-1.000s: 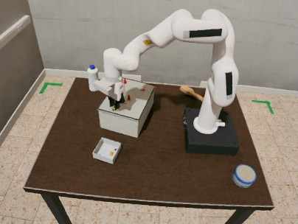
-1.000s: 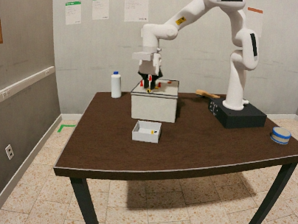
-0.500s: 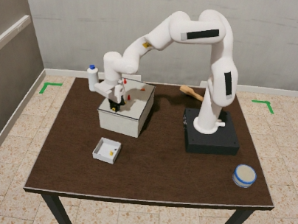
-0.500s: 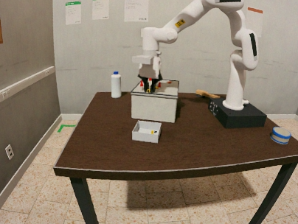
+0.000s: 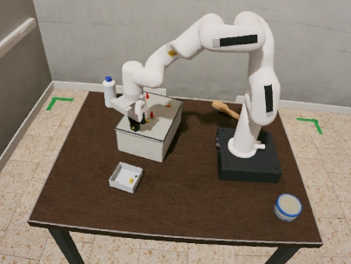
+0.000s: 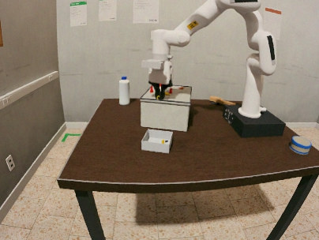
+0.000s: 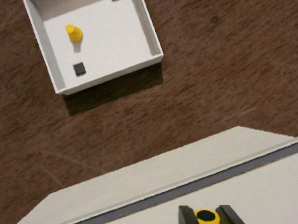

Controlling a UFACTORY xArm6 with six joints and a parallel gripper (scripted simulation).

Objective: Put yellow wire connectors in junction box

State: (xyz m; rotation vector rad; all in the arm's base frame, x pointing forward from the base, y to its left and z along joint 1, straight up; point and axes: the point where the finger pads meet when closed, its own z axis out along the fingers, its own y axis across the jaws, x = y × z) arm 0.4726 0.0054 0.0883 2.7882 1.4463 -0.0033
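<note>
Now: hand 90 mm to the left of the red wire connector, 60 mm past it and 10 mm above it. Also, from my hand: tool case 110 mm to the right, 60 mm below, 50 mm behind; then orange wire connector 170 mm to the right, 130 mm behind, 20 mm below; then wooden brush 450 mm behind, 330 mm to the right, 140 mm below.
</note>
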